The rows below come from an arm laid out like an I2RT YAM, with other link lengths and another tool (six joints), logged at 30 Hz.
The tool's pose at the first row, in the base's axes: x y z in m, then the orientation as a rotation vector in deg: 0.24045 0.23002 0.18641 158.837 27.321 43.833
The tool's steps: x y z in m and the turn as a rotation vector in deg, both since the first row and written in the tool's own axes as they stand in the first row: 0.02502 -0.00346 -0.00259 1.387 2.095 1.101; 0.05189 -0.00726 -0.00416 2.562 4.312 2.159; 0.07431 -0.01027 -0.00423 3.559 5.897 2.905; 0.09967 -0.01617 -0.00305 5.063 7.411 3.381; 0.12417 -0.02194 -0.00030 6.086 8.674 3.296; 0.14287 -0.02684 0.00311 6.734 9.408 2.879; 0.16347 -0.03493 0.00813 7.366 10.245 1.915; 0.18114 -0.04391 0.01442 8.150 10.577 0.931; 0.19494 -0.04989 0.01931 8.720 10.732 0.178; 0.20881 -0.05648 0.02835 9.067 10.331 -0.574; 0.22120 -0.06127 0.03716 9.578 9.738 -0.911; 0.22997 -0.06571 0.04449 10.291 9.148 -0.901; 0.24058 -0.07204 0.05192 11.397 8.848 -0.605; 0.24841 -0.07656 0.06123 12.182 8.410 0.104
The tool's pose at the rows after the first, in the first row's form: 0.25852 0.24270 0.19896 160.048 26.928 47.036; 0.27854 0.25624 0.21140 160.952 26.487 50.447; 0.29594 0.26723 0.22078 161.699 26.254 52.906; 0.31567 0.28180 0.22960 162.792 26.638 55.227; 0.33557 0.29573 0.23674 163.256 27.518 57.065; 0.35133 0.30666 0.24095 163.403 28.580 58.051; 0.36869 0.32101 0.24372 163.236 30.430 59.054; 0.38412 0.33494 0.24383 163.370 32.305 59.312; 0.39642 0.34488 0.24424 163.471 33.710 59.359; 0.41083 0.35486 0.24102 163.575 34.891 58.582; 0.42435 0.36268 0.23785 164.095 35.544 57.627; 0.43425 0.36904 0.23438 164.962 35.824 56.761; 0.44521 0.37780 0.23110 166.217 35.975 56.393; 0.45537 0.38363 0.22552 -167.385 -35.316 -55.901
